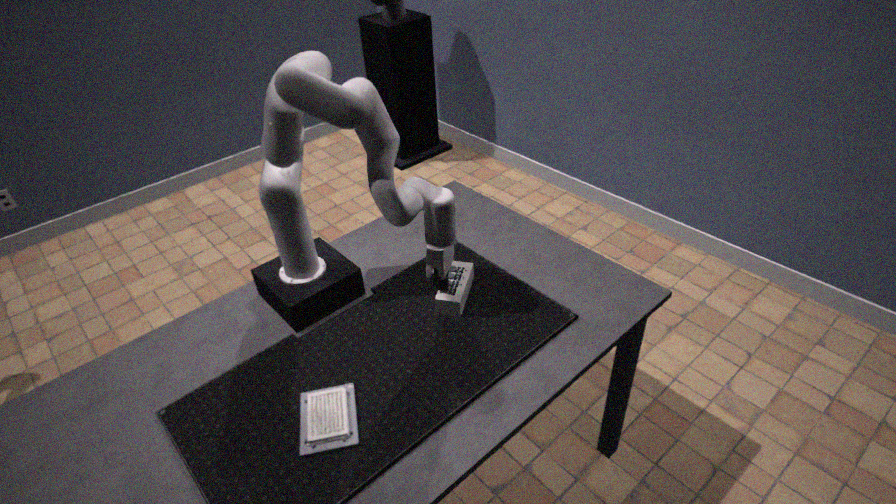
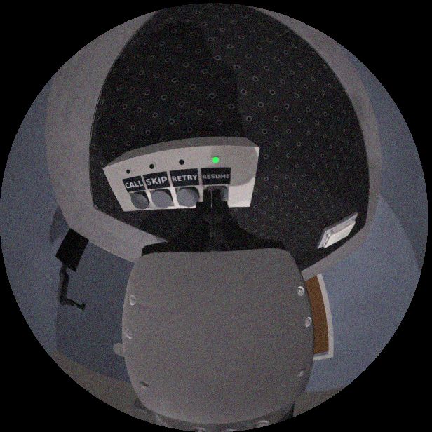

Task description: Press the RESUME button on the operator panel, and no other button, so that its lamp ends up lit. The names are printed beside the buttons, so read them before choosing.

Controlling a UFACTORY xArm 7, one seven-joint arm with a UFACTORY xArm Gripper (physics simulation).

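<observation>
The operator panel (image 1: 464, 288) (image 2: 240, 155) is a light box with four round grey buttons in a row, labelled CALL, SKIP, RETRY and RESUME. The RESUME lamp (image 2: 215, 160) is lit green. The lamps above CALL (image 2: 128, 171), SKIP (image 2: 151, 166) and RETRY (image 2: 181, 162) are dark. My gripper (image 1: 440, 287) (image 2: 210, 200) is shut and empty. Its fingertips are at the RESUME button (image 2: 224, 193) and hide most of it. The CALL button (image 2: 140, 200), SKIP button (image 2: 162, 198) and RETRY button (image 2: 188, 196) show to the left of the fingers.
The panel stands on a black mat (image 1: 401, 351) (image 2: 200, 75) on the grey table (image 1: 601, 282). A pale plate with a printed block (image 1: 327, 414) (image 2: 339, 231) lies on the mat, well apart from the panel. A black pedestal (image 1: 404, 87) stands on the floor behind the table.
</observation>
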